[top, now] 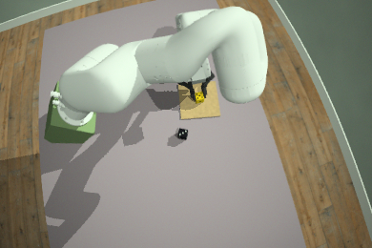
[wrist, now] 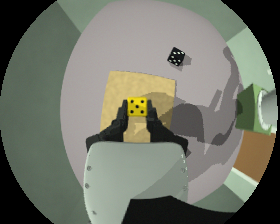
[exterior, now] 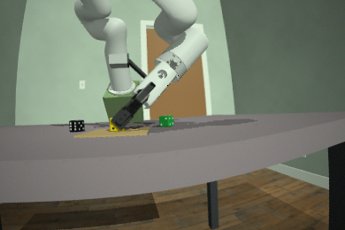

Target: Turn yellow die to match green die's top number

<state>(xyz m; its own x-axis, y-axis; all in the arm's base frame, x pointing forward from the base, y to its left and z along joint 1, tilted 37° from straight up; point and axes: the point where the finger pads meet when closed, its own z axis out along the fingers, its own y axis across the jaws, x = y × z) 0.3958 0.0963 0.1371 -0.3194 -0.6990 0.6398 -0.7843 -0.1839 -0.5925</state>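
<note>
Right now my hand is 1 cm to the left of the mat and 3 cm above it. Round my hand: green die (10 cm behind, 10 cm to the left, 2 cm below); then yellow die (1 cm to the right, 1 cm below); then black die (6 cm behind, 14 cm to the right, 2 cm below).
</note>
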